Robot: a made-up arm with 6 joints.
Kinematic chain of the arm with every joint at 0, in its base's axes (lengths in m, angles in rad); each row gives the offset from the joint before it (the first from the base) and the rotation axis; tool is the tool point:
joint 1: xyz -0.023 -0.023 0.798 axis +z
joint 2: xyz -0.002 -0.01 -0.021 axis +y
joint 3: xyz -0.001 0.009 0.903 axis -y
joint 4: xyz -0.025 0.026 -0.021 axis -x
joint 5: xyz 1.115 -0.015 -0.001 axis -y
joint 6: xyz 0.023 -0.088 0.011 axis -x
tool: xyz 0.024 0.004 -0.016
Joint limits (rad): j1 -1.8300..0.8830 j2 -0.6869..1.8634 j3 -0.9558..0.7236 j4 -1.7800..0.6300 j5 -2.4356..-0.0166 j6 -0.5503..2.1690
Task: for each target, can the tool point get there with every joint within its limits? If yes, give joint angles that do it. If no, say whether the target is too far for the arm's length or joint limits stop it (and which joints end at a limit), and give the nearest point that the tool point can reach.
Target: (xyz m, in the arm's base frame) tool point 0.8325 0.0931 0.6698
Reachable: yes | joints 0.0730 0.3304 -0.5899 -1.4296 -0.9842 0.1501
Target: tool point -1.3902 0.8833 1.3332
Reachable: no: joint limits stop it (at a limit: joint 1, joint 2, joint 4, joint 6) | nearest point 0.1845 0.3801 1.1214 | short by 1.667 m
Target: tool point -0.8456 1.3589 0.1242
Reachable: no: joint limits stop it (at a limit: joint 2, joint 3, joint 4, joint 6) | nearest point -0.1595 0.2063 0.2845 | short by 1.351 m
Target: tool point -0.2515 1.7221 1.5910
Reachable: no: joint limits stop it (at a limit: joint 1, joint 4, joint 6) | nearest point 0.6641 0.9698 1.5910 | short by 1.185 m
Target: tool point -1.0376 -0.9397 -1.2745
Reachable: no: too far | nearest point -0.3803 -1.0051 -0.6085 | short by 0.938 m
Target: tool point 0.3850 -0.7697 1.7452
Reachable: yes | joints -0.9656 -0.3182 -0.2348 0.4188 -0.4757 1.8342
